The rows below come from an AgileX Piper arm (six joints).
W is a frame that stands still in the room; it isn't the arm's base.
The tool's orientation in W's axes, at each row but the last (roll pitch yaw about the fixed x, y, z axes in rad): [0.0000, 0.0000, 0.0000]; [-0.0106, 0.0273, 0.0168]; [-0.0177, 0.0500, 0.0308]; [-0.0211, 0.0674, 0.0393]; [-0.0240, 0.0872, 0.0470]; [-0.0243, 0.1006, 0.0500]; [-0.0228, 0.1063, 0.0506]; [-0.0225, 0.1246, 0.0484]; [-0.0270, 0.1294, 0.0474]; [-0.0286, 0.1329, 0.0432]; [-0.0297, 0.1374, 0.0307]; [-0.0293, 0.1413, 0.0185]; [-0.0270, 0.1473, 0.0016]
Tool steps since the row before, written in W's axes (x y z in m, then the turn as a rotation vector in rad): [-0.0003, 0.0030, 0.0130, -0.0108, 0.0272, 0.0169]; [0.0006, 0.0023, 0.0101, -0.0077, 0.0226, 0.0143]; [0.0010, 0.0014, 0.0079, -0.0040, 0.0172, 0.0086]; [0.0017, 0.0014, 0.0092, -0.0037, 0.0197, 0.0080]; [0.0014, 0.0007, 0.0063, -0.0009, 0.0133, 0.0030]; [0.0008, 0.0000, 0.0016, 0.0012, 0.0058, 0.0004]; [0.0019, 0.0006, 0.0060, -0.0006, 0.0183, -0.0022]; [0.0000, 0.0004, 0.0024, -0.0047, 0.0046, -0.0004]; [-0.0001, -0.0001, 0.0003, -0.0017, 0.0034, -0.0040]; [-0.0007, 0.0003, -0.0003, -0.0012, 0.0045, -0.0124]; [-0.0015, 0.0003, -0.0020, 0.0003, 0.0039, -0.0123]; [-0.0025, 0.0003, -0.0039, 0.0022, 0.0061, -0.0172]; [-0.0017, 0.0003, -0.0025, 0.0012, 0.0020, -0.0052]
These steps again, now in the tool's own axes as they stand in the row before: [-0.0003, 0.0030, 0.0130, -0.0108, 0.0272, 0.0169]; [0.0004, 0.0022, 0.0101, -0.0077, 0.0226, 0.0143]; [0.0006, 0.0012, 0.0080, -0.0039, 0.0172, 0.0087]; [0.0011, 0.0011, 0.0093, -0.0035, 0.0197, 0.0082]; [0.0009, 0.0005, 0.0064, -0.0005, 0.0133, 0.0033]; [0.0006, -0.0001, 0.0017, 0.0014, 0.0057, 0.0007]; [0.0013, 0.0004, 0.0062, 0.0006, 0.0184, -0.0017]; [-0.0003, 0.0003, 0.0024, -0.0044, 0.0048, -0.0008]; [-0.0001, -0.0001, 0.0003, -0.0010, 0.0036, -0.0041]; [-0.0006, 0.0003, -0.0004, 0.0006, 0.0049, -0.0123]; [-0.0012, 0.0004, -0.0022, 0.0021, 0.0042, -0.0120]; [-0.0019, 0.0005, -0.0042, 0.0047, 0.0065, -0.0165]; [-0.0013, 0.0004, -0.0027, 0.0020, 0.0021, -0.0049]
